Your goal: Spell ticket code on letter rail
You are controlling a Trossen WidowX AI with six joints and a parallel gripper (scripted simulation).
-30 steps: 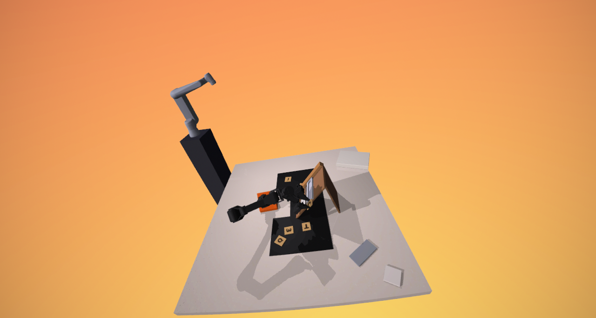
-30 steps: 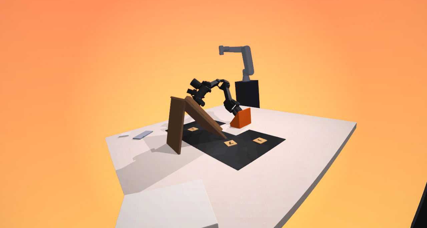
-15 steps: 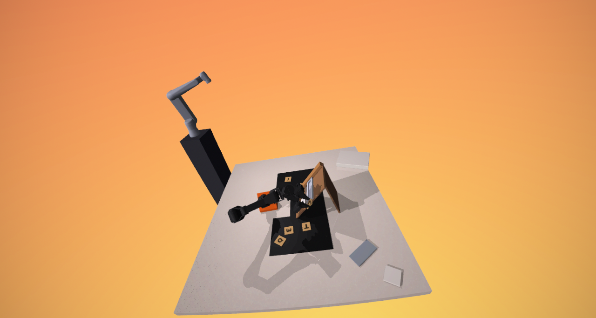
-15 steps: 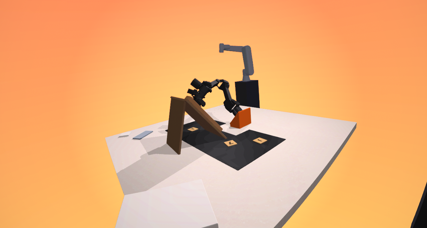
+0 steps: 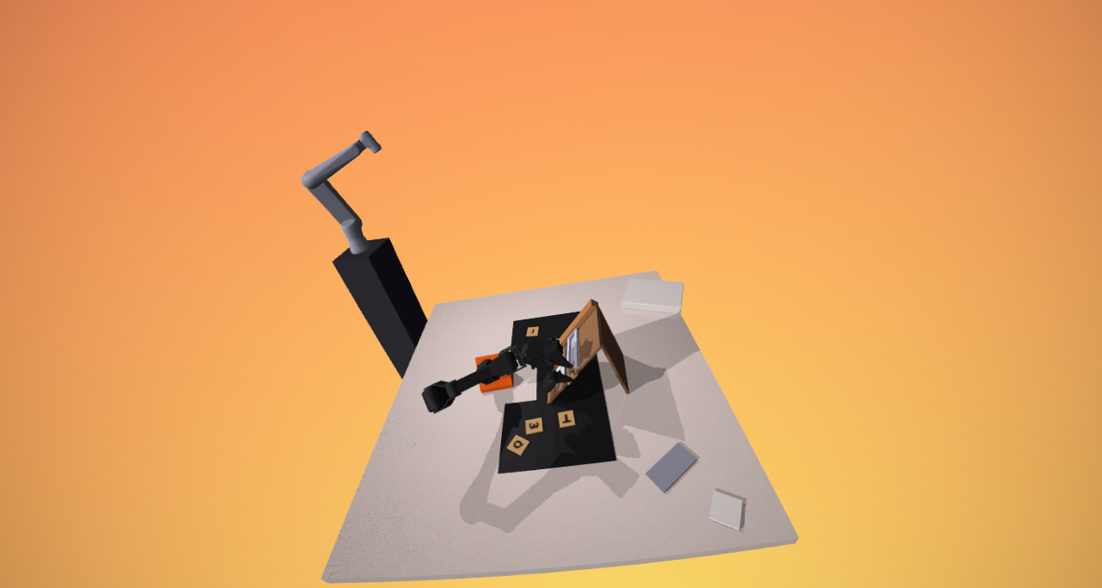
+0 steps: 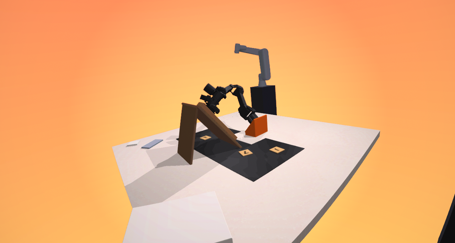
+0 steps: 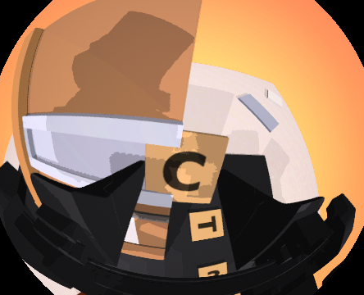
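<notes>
Right now my gripper tip is 8 cm to the right of the white ticket, 8 cm above it and 6 cm past it. From my gripper tip the other things lie so: black mat: 16 cm below, 14 cm to the left, 14 cm behind; then grey slab: 29 cm ahead, 24 cm to the right, 16 cm below; then white square: 41 cm ahead, 37 cm to the right, 16 cm below.
</notes>
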